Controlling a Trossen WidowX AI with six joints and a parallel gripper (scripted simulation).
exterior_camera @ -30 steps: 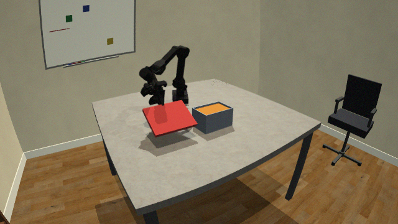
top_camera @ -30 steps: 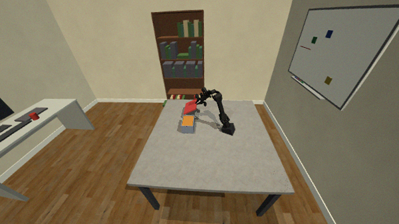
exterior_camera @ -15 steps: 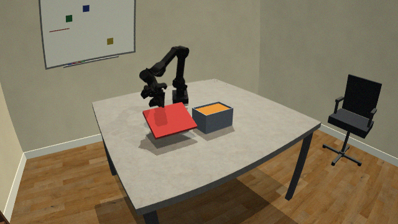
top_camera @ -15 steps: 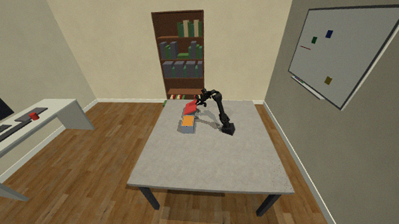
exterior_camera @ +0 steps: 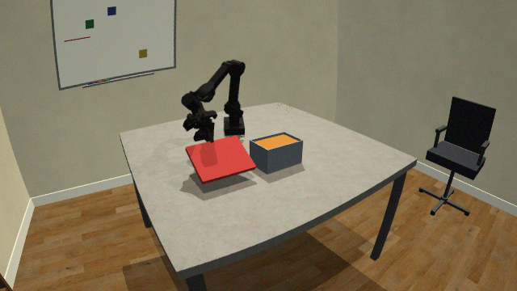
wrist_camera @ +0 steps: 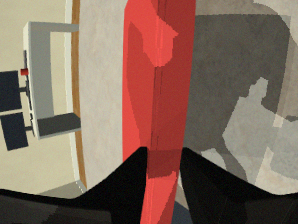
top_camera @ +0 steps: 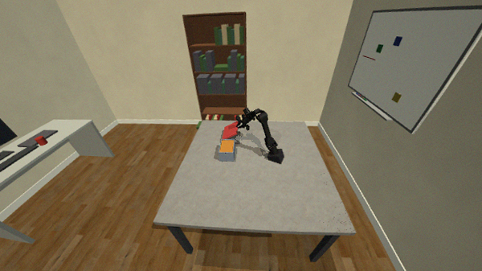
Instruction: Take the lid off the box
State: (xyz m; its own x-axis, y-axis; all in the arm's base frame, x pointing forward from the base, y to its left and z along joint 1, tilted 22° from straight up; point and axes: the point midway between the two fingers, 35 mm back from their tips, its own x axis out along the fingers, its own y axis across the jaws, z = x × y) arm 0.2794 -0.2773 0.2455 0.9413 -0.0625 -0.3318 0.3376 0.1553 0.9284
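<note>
My gripper is now 10 cm short of the red lid and 6 cm above it. Also, from my hand: grey storage box (10 cm ahead, 27 cm to the left, 10 cm below).
</note>
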